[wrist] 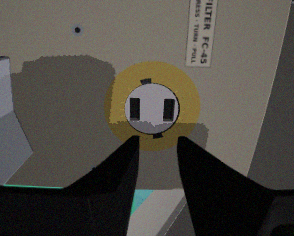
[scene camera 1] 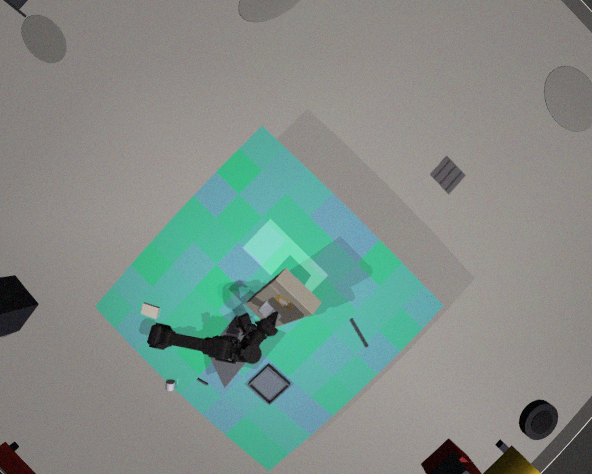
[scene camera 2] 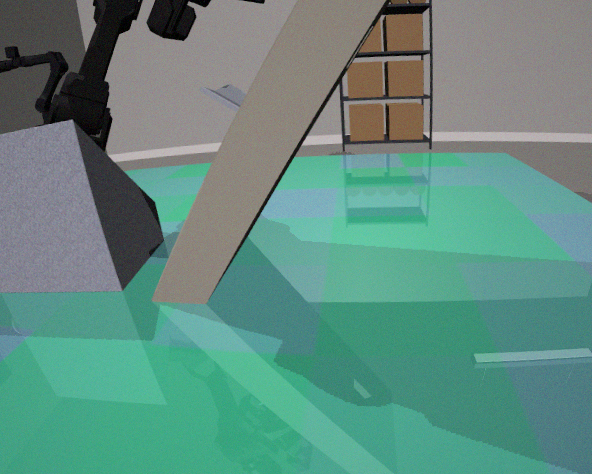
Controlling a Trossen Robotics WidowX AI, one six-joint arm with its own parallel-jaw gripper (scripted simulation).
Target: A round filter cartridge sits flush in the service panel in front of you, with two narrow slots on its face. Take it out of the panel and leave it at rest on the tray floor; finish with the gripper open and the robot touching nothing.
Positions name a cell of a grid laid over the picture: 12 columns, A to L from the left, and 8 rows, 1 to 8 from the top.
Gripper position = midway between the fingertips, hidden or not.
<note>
I see my gripper (scene camera 1: F6), a round grey filter cartridge (wrist: G4) and a tan service panel (scene camera 2: G1).
My gripper is seen too in the wrist view (wrist: G5). The tan service panel shows as well in the wrist view (wrist: D3) and in scene camera 1 (scene camera 1: G6). Scene camera 2 does not show the round grey filter cartridge, which is hidden by the tan service panel.
</note>
